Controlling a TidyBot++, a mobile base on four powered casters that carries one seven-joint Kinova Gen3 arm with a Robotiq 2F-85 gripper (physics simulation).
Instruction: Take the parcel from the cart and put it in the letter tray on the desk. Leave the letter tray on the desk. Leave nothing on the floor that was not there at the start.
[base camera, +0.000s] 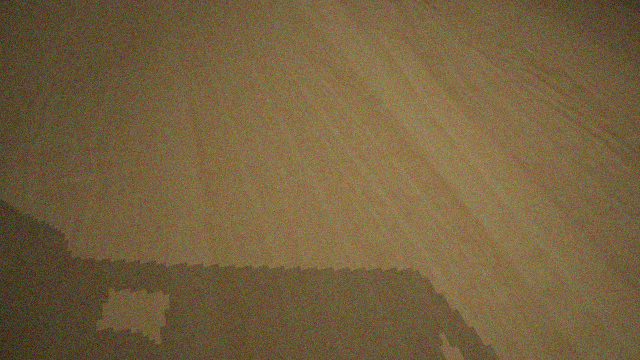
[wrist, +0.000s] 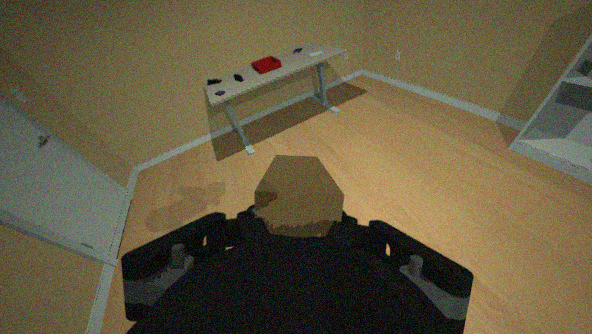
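Observation:
My gripper (wrist: 296, 212) is shut on the parcel, a brown box (wrist: 300, 192), and holds it up in front of the wrist camera. In the wrist view the desk (wrist: 290, 70) stands across the room against the far wall, well beyond the parcel. The red letter tray (wrist: 266, 65) lies on the desk top, near its middle. The cart does not show in either view. The base camera shows wooden floor (base camera: 300, 150) with shadows along its lower part.
Small dark items (wrist: 238, 78) (wrist: 214, 81) (wrist: 220, 93) lie on the desk's left part; a blue item (wrist: 298, 50) and a white item (wrist: 316, 53) lie at its right. A white door (wrist: 55, 185) is at the left, a shelf unit (wrist: 542, 107) at the right.

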